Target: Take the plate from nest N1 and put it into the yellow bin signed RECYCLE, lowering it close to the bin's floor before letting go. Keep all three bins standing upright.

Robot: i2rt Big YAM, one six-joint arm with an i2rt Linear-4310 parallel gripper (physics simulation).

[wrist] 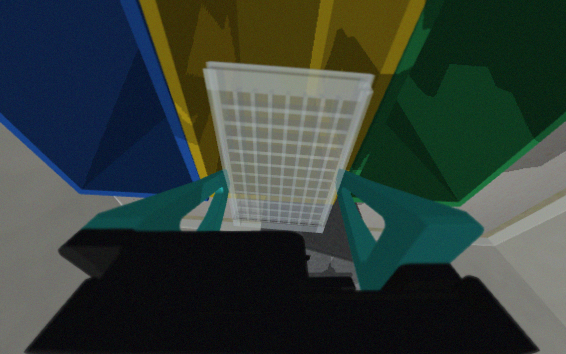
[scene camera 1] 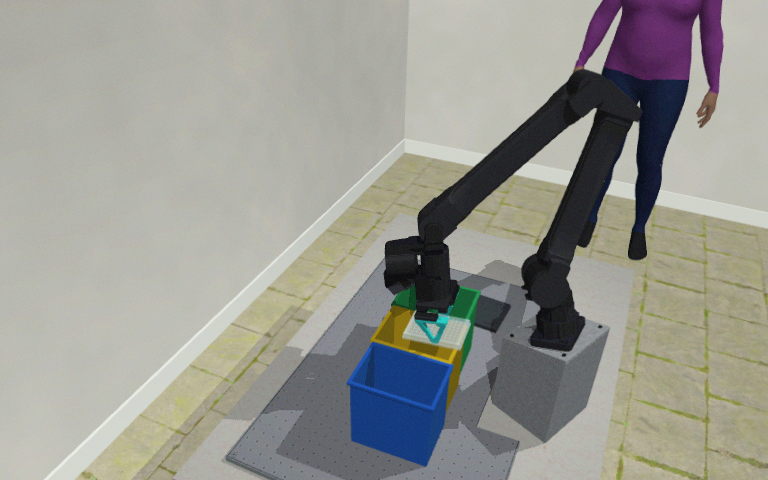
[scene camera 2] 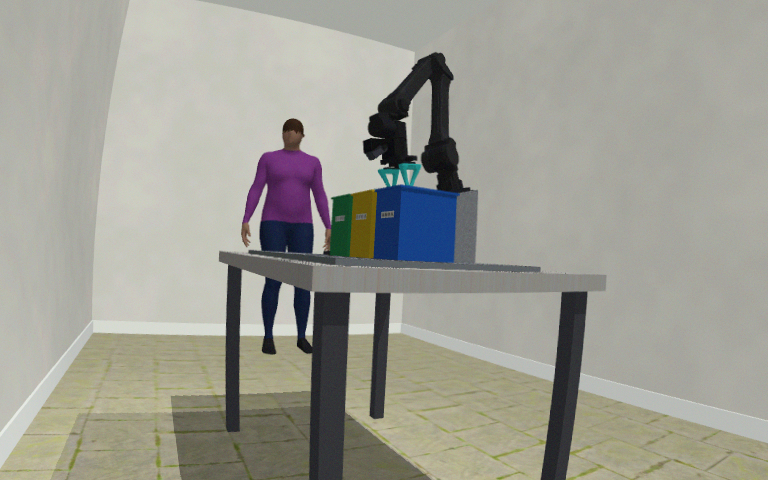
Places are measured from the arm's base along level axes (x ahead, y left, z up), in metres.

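Pixels of known places: gripper, between the fingertips: (wrist: 282,176) (scene camera 1: 439,330); arm's base, origin of its link: (scene camera 1: 558,333).
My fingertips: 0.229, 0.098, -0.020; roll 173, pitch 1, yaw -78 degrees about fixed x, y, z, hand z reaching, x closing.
Observation:
Ahead of a thing's pixels: the offset from my fingertips to its top centre, as dx, dy, dz. "*": to the spot under its first point.
The clear white gridded plate @[+0.006, +0.001, +0.015] (scene camera 1: 453,335) (wrist: 290,135) is held level between the teal fingers of my gripper (scene camera 1: 440,330) (scene camera 2: 399,182) (wrist: 282,176), which is shut on its long sides. It is at about rim height over the yellow bin @[+0.039, +0.013, -0.015] (scene camera 1: 390,329) (scene camera 2: 363,232) (wrist: 280,30). In the wrist view its far part lies over the bin's opening and its near end overlaps the bin's near rim. The exact gap to the rims cannot be told. In scene camera 2 the plate is hidden. The yellow bin stands upright; its sign is too small to read. Nest N1 cannot be identified.
The blue bin @[+0.014, +0.142, -0.015] (scene camera 1: 396,418) (scene camera 2: 427,223) (wrist: 40,100) and green bin @[+0.063, -0.117, -0.015] (scene camera 1: 468,302) (scene camera 2: 340,237) (wrist: 450,125) stand upright, close on either side of the yellow one. A dark pad @[* -0.016, -0.329, -0.183] (scene camera 1: 493,314) lies beyond, near the grey pedestal (scene camera 1: 523,373). A person (scene camera 1: 651,45) (scene camera 2: 291,186) stands behind.

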